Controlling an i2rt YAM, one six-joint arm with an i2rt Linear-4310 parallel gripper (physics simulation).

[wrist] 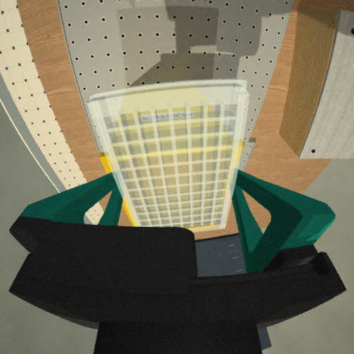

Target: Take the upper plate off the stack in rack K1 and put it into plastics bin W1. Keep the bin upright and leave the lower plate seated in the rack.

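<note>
A clear gridded plate (172, 142) fills the middle of the wrist view. My gripper (176, 174) is shut on it, with one green finger at each long side. The yellow plastics bin W1 (106, 163) is behind and below the plate. Its yellow shows through the clear plastic, its edges show past both sides, and blurred lettering shows through near the plate's far end. The plate hides most of the bin, so I cannot tell the gap between them. Rack K1 and the lower plate do not show in this view.
A grey perforated board (95, 30) lies on the wooden table (47, 60), with a dark shadow across it. A block with a brown side and grey face (332, 90) stands at the right. A cream dotted strip (30, 95) runs along the left.
</note>
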